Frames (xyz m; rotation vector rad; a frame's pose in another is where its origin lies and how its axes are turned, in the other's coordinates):
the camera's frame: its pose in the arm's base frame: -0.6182 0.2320 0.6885 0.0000 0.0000 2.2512
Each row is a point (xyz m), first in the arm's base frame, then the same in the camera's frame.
Working: the arm's base frame: its pose in the camera's frame: -0.5693 -0.3346 -0.6885 0.0000 0.0000 -2.2512

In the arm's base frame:
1: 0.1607 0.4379 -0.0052
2: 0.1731 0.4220 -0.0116
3: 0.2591 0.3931 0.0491
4: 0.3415 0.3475 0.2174
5: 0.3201 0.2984 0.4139
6: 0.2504 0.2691 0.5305
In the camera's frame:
1: -0.3300 -0.7350 -0.6937
2: -0.3501 -0.7346 -0.7001
3: -0.4267 -0.7833 -0.6394
4: -0.5140 -0.8187 -0.4711
5: -0.5387 -0.7711 -0.2746
6: -0.5176 -0.6985 -0.1580

